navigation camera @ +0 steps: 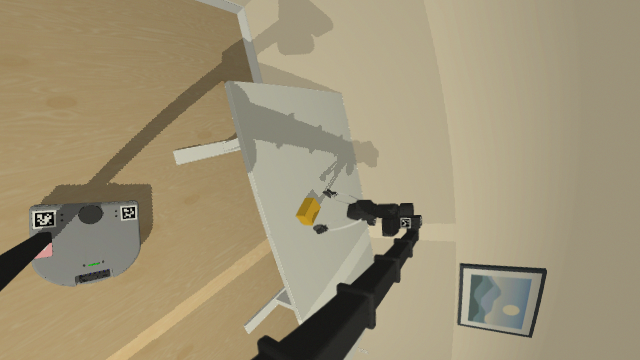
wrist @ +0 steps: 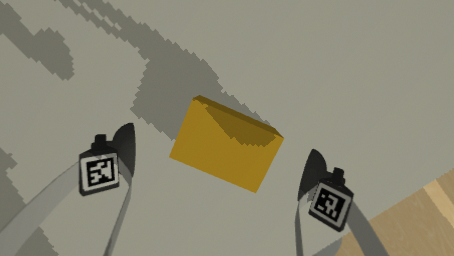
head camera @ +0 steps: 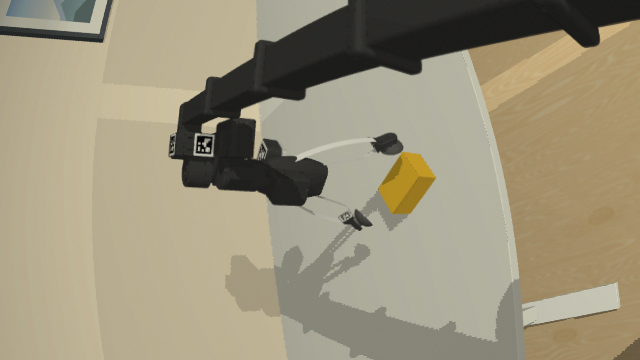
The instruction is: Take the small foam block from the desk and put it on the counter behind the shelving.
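Seen in the pictures: gripper, between the fingertips: (navigation camera: 318, 210) (head camera: 385, 183); robot's base, origin of its link: (navigation camera: 91, 213).
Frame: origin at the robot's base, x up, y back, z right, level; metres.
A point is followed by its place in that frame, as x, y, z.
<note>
A yellow foam block (head camera: 407, 184) {0.766, 0.022, 0.605} (navigation camera: 308, 211) {0.765, 0.021, 0.602} (wrist: 225, 147) lies on the light grey desk (head camera: 450, 260) {0.720, -0.104, 0.529} (navigation camera: 280, 165) {0.720, -0.152, 0.512} (wrist: 350, 65). My gripper (head camera: 374, 181) {0.790, 0.021, 0.634} (navigation camera: 325, 211) {0.790, 0.021, 0.634} (wrist: 220, 154) {0.790, 0.021, 0.634} is open and empty, its two fingers spread wide. In the wrist view the block shows between the two fingertips and a little ahead of them, with a gap on each side, and it sits turned at an angle to the fingers. In the head view the fingertips are on the wall side of the block. The counter and the shelving do not show in these views.
The wall (head camera: 150, 200) {1.070, -0.040, 1.249} (navigation camera: 410, 100) {1.093, -0.499, 1.094} runs along the desk's far edge, with a framed picture (head camera: 55, 17) {1.478, 0.528, 1.417} (navigation camera: 501, 300) {1.525, 0.694, 1.473} on it. My arm (head camera: 310, 60) {1.141, 0.089, 0.308} (navigation camera: 340, 320) {1.136, 0.083, 0.183} reaches over the desk. My base (navigation camera: 100, 245) {0.160, 0.121, 0.026} stands on the wooden floor (navigation camera: 175, 225) {0.000, 0.100, 0.367}. White desk legs (head camera: 575, 305) (navigation camera: 205, 151) stick out beneath.
</note>
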